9 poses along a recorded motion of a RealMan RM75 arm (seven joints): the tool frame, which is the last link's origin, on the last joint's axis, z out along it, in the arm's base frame.
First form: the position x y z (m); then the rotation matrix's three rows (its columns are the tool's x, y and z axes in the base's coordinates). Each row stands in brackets.
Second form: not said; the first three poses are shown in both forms.
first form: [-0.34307, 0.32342, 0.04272], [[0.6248, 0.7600, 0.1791], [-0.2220, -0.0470, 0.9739], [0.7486, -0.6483, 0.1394]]
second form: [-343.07, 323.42, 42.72], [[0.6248, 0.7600, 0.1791], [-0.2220, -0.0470, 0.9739], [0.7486, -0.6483, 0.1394]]
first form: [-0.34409, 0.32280, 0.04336], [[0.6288, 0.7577, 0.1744], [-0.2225, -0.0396, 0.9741], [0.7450, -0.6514, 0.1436]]
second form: [-344.09, 322.80, 43.36], [[0.6288, 0.7577, 0.1744], [-0.2225, -0.0396, 0.9741], [0.7450, -0.6514, 0.1436]]
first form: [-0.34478, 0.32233, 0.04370], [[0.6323, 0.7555, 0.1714], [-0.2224, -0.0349, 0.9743], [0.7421, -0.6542, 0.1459]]
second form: [-344.78, 322.33, 43.70], [[0.6323, 0.7555, 0.1714], [-0.2224, -0.0349, 0.9743], [0.7421, -0.6542, 0.1459]]
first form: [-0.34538, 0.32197, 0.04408], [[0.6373, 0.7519, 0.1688], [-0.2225, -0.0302, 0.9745], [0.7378, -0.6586, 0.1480]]
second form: [-345.38, 321.97, 44.08], [[0.6373, 0.7519, 0.1688], [-0.2225, -0.0302, 0.9745], [0.7378, -0.6586, 0.1480]]
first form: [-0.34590, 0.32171, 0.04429], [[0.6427, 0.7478, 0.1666], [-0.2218, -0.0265, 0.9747], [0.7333, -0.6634, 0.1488]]
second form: [-345.90, 321.71, 44.29], [[0.6427, 0.7478, 0.1666], [-0.2218, -0.0265, 0.9747], [0.7333, -0.6634, 0.1488]]
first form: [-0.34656, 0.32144, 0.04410], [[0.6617, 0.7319, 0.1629], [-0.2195, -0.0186, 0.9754], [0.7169, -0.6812, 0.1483]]
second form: [-346.56, 321.44, 44.10], [[0.6617, 0.7319, 0.1629], [-0.2195, -0.0186, 0.9754], [0.7169, -0.6812, 0.1483]]
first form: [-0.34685, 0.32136, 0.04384], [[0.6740, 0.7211, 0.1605], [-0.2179, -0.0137, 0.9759], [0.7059, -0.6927, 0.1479]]
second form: [-346.85, 321.36, 43.84], [[0.6740, 0.7211, 0.1605], [-0.2179, -0.0137, 0.9759], [0.7059, -0.6927, 0.1479]]
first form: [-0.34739, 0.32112, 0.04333], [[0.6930, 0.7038, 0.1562], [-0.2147, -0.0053, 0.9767], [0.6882, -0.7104, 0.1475]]
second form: [-347.39, 321.12, 43.33], [[0.6930, 0.7038, 0.1562], [-0.2147, -0.0053, 0.9767], [0.6882, -0.7104, 0.1475]]
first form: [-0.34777, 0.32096, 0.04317], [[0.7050, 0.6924, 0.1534], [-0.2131, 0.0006, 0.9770], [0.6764, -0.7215, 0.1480]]
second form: [-347.77, 320.96, 43.17], [[0.7050, 0.6924, 0.1534], [-0.2131, 0.0006, 0.9770], [0.6764, -0.7215, 0.1480]]
